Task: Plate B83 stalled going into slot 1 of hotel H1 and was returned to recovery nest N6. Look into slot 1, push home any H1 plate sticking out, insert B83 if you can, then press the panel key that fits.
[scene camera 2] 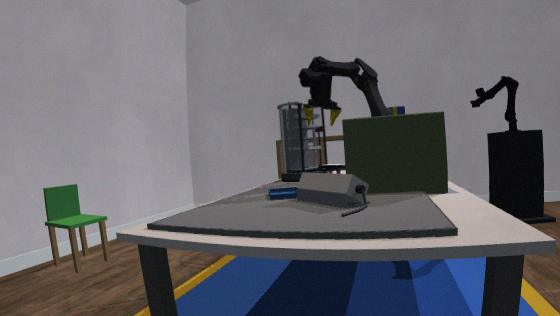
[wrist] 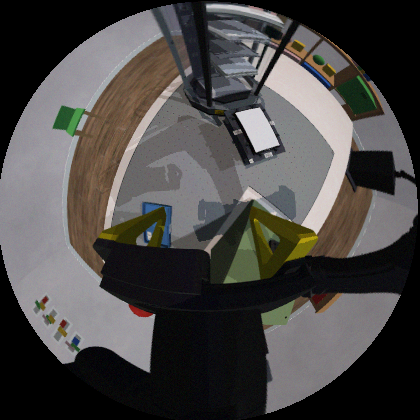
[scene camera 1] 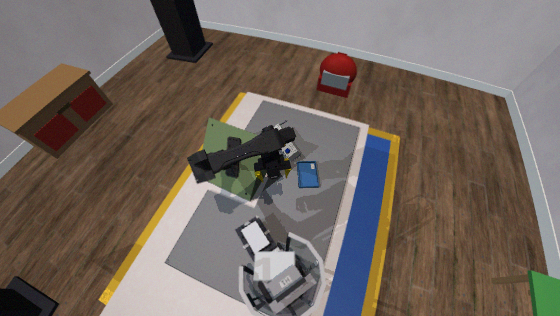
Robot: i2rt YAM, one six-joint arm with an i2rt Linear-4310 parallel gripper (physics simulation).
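Seen in the pictures: gripper, between the fingertips: (scene camera 2: pixel 320 125) (wrist: pixel 207 210) (scene camera 1: pixel 274 179); arm's base, origin of its link: (scene camera 2: pixel 389 147).
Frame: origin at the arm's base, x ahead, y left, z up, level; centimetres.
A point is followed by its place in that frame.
Note:
My gripper (scene camera 1: pixel 273 174) {x 25.7, y -10.7, z 10.6 cm} (scene camera 2: pixel 321 123) {x 25.7, y -10.7, z 10.6 cm} (wrist: pixel 207 210) {x 25.7, y -10.7, z 10.6 cm} is open and empty, high above the mat beside the green block. Plate B83, white-topped (scene camera 1: pixel 255 237) {x 23.3, y -32.1, z -6.5 cm} (wrist: pixel 257 129) {x 23.0, y -31.2, z -6.5 cm}, lies in the dark nest N6 (wrist: pixel 245 154) {x 22.5, y -23.6, z -8.0 cm}, in front of hotel H1 and apart from my fingers. Hotel H1 (scene camera 1: pixel 284 281) {x 40.7, y -46.0, z 23.1 cm} (scene camera 2: pixel 302 140) {x 37.6, y -33.2, z 5.9 cm} (wrist: pixel 202 65) {x 38.5, y -33.0, z 6.5 cm} is a tall open tower with dark posts and stacked shelves. Whether a plate sticks out, and the inside of slot 1, I cannot tell. The grey key panel (scene camera 1: pixel 289 150) {x 24.6, y 16.7, z -6.8 cm} (scene camera 2: pixel 325 189) {x 20.7, y 28.2, z -9.7 cm} shows a blue key in scene camera 1; my arm hides its other keys.
A blue tray (scene camera 1: pixel 308 175) {x 37.9, y 8.5, z -13.7 cm} (scene camera 2: pixel 283 193) {x 38.9, y 4.4, z -13.9 cm} (wrist: pixel 149 208) {x 41.8, y 4.6, z -13.7 cm} lies on the grey mat near the panel. The tall green block (scene camera 1: pixel 216 135) {x -11.4, y 6.6, z 5.3 cm} (scene camera 2: pixel 395 152) {x -0.8, y 10.9, z -1.4 cm} (wrist: pixel 240 265) {x 12.1, y -0.3, z 1.4 cm} stands beside my arm. A second arm stands on a black pedestal (scene camera 2: pixel 515 170) beyond the table. A green chair (scene camera 2: pixel 75 220) (wrist: pixel 67 120) stands on the floor.

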